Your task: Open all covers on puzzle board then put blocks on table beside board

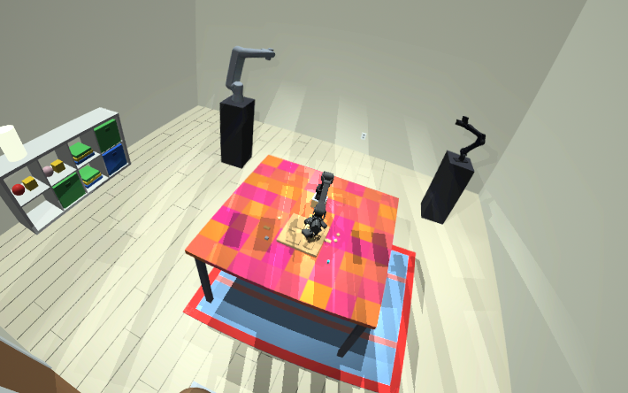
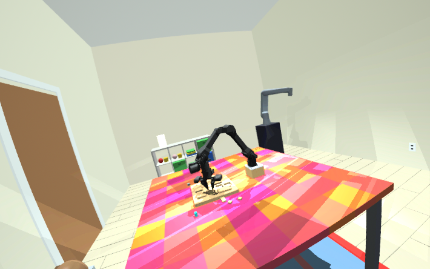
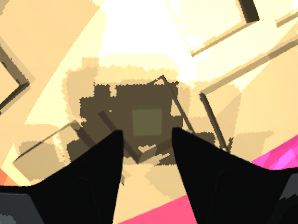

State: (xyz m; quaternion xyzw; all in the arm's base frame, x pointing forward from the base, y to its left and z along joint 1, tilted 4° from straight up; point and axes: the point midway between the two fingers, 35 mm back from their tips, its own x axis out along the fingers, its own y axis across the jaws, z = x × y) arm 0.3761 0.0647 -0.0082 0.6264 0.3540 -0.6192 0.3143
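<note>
Right now my gripper tip is 5 cm to the left of the tan wooden puzzle board, 2 cm past it and 2 cm above it. Round my gripper tip: cyan block (16 cm to the left, 14 cm ahead, 3 cm below).
</note>
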